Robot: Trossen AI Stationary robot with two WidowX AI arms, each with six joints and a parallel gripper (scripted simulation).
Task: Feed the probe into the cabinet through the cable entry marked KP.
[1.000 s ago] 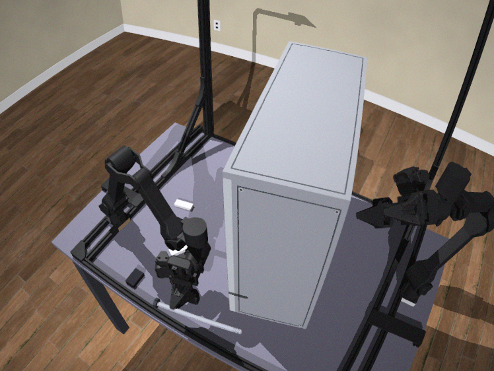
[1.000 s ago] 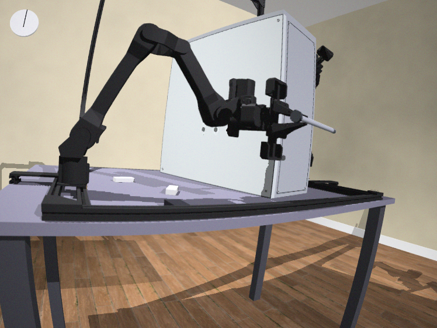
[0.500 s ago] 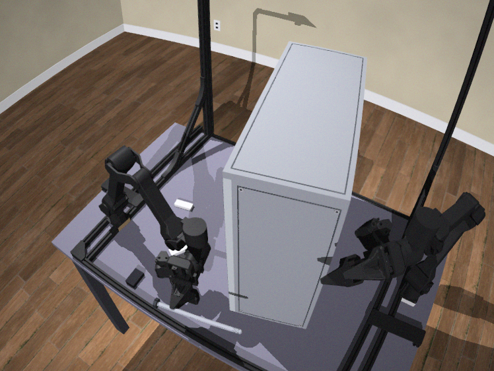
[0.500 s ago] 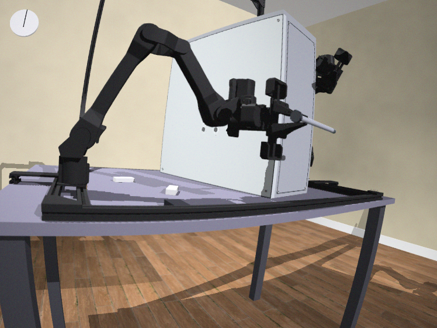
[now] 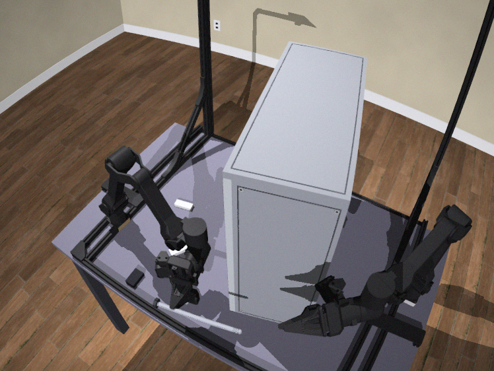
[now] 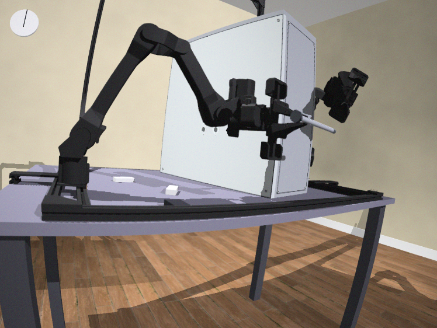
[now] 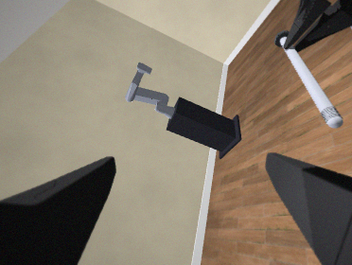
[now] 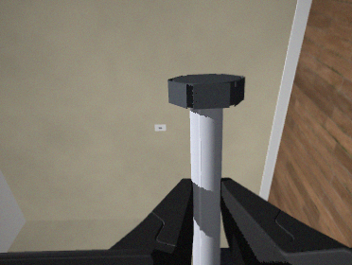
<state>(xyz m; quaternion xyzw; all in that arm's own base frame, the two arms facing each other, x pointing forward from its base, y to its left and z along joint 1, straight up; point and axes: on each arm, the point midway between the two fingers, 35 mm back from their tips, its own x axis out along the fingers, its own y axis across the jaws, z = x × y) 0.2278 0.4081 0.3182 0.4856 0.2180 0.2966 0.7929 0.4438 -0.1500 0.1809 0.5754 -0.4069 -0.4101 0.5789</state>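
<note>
My left hand is 23 cm to the left of the probe, 14 cm above it and 1 cm past it. The rest, counted from my left hand: black block (50 cm to the right, 33 cm below, 14 cm behind).
Right now the probe is 6 cm to the left of my right hand and 3 cm ahead of it. The rest, counted from my right hand: black block (21 cm to the right, 19 cm below, 10 cm behind).
</note>
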